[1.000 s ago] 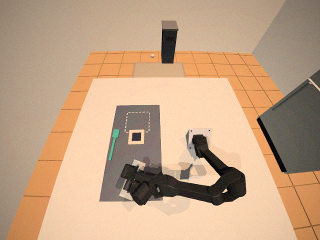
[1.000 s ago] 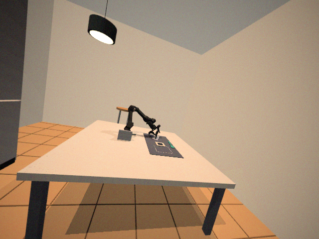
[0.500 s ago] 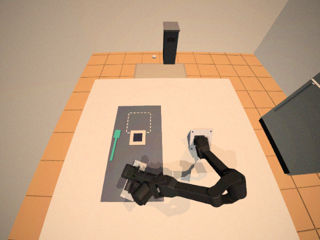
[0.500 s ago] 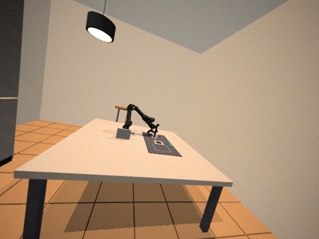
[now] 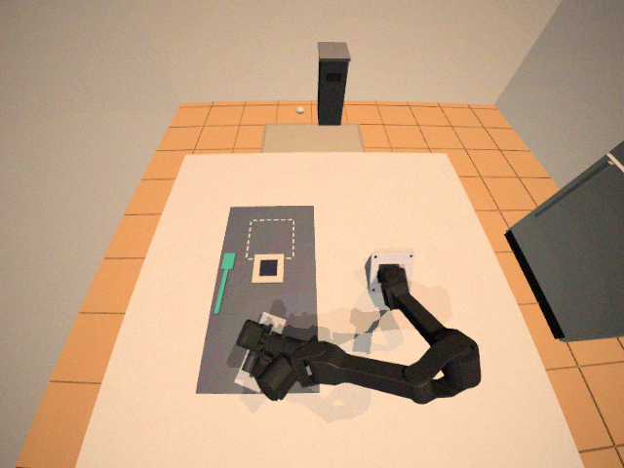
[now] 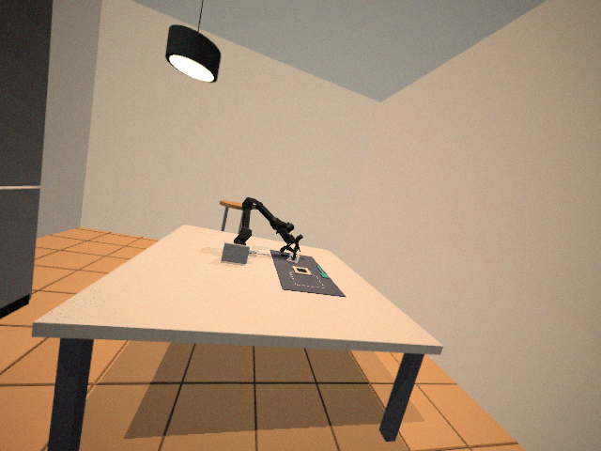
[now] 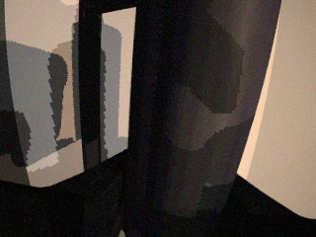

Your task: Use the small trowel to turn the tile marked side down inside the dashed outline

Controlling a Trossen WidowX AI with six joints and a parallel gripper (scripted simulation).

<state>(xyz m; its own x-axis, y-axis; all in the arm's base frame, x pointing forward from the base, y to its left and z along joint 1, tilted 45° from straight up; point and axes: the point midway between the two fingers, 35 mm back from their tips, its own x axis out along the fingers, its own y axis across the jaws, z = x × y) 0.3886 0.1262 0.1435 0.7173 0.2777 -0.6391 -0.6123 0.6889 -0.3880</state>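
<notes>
Right now the dark grey mat is 10 mm behind my gripper tip, 180 mm to the right of it and 70 mm below it. From my gripper tip the other things lie so: green trowel: 130 mm ahead, 200 mm to the right, 40 mm below; tile: 20 mm behind, 230 mm to the right, 40 mm below.
</notes>
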